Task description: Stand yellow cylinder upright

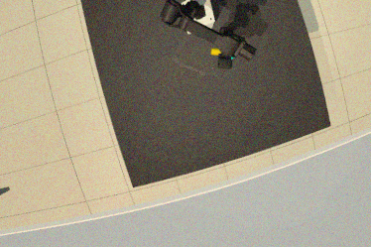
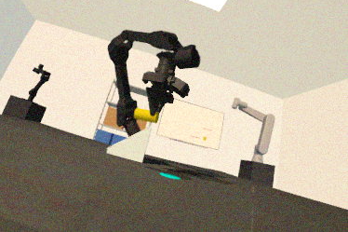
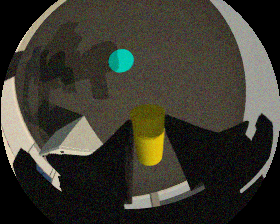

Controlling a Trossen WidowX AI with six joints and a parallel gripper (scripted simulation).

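Now: the cyan circle 15 cm below my gripper tip, 9 cm to the left of it and 1 cm behind it. Round my gripper tip: yellow tall cylinder (2 cm to the right, 1 cm behind).
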